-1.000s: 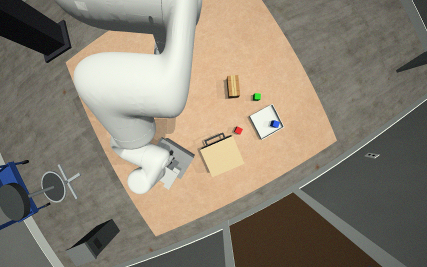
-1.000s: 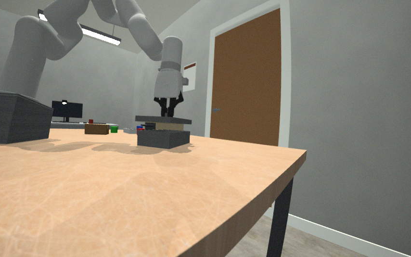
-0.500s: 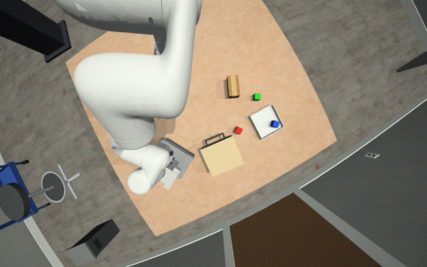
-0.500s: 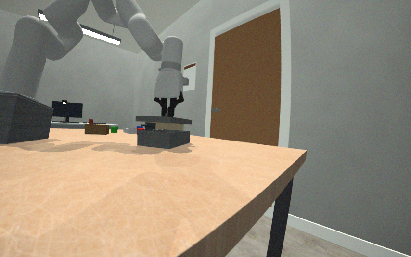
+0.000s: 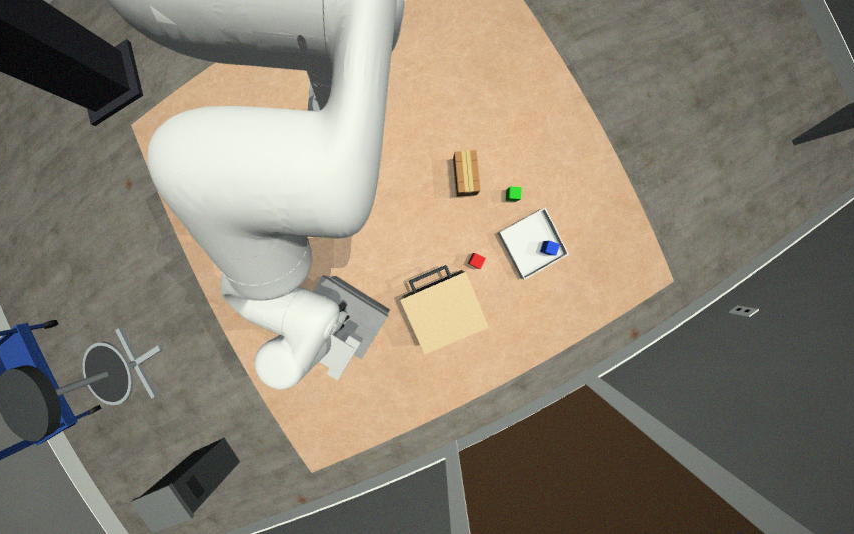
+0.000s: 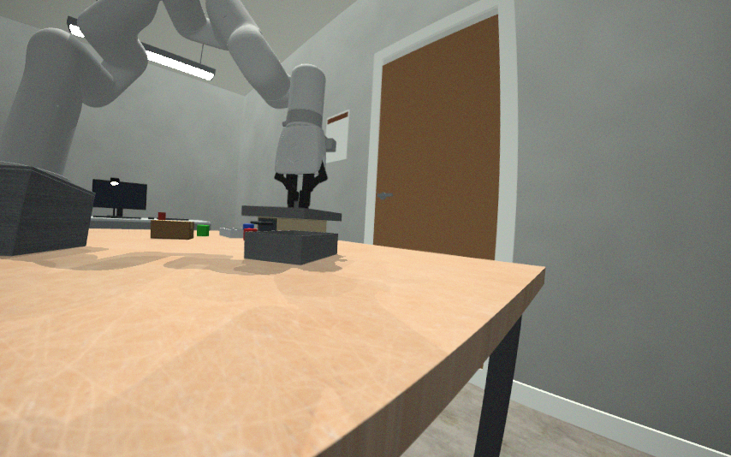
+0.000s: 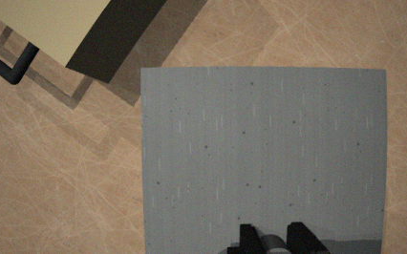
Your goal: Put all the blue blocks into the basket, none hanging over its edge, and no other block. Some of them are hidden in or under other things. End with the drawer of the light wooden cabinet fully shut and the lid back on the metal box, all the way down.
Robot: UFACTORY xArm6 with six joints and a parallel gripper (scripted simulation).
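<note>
Now: hand 90 mm above the metal box. Also, from my hand: light wooden cabinet 240 mm to the left, 80 mm below, 80 mm ahead; then small brown box 430 mm to the left, 230 mm behind, 80 mm below; then red block 370 mm to the left, 100 mm below.
</note>
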